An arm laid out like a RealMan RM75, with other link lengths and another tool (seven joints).
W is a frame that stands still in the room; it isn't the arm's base.
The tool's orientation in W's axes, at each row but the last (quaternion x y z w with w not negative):
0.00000 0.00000 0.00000 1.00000
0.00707 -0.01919 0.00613 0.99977
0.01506 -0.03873 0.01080 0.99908
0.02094 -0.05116 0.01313 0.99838
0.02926 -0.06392 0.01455 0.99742
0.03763 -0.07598 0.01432 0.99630
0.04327 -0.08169 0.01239 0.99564
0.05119 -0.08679 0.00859 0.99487
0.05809 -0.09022 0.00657 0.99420
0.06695 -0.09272 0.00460 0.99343
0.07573 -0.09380 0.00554 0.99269
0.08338 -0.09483 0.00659 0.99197
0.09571 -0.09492 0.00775 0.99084
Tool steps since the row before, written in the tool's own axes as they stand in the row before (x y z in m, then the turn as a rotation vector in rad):
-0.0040 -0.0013 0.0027 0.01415 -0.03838 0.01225
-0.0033 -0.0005 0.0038 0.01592 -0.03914 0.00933
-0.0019 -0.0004 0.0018 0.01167 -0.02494 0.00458
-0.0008 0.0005 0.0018 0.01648 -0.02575 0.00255
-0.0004 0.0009 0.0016 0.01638 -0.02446 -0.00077
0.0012 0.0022 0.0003 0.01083 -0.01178 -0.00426
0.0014 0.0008 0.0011 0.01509 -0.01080 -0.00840
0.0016 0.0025 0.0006 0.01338 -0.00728 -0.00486
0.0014 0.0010 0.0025 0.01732 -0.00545 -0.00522
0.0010 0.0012 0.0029 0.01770 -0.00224 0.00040
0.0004 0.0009 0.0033 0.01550 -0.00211 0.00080
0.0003 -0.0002 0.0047 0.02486 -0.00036 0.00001
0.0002 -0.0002 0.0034 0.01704 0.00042 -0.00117
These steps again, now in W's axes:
-0.0040 -0.0013 0.0027 0.01415 -0.03838 0.01225
-0.0034 -0.0006 0.0037 0.01604 -0.03908 0.00939
-0.0020 -0.0005 0.0016 0.01185 -0.02483 0.00474
-0.0010 0.0004 0.0017 0.01686 -0.02543 0.00318
-0.0006 0.0008 0.0016 0.01714 -0.02395 -0.00004
0.0011 0.0022 0.0006 0.01174 -0.01117 -0.00341
0.0012 0.0007 0.0014 0.01658 -0.00975 -0.00669
0.0014 0.0024 0.0011 0.01420 -0.00663 -0.00317
0.0009 0.0007 0.0028 0.01810 -0.00476 -0.00260
0.0004 0.0008 0.0032 0.01737 -0.00233 0.00337
-0.0002 0.0004 0.0034 0.01513 -0.00226 0.00336
-0.0006 -0.0010 0.0046 0.02442 -0.00042 0.00466
-0.0004 -0.0008 0.0033 0.01694 0.00059 0.00218

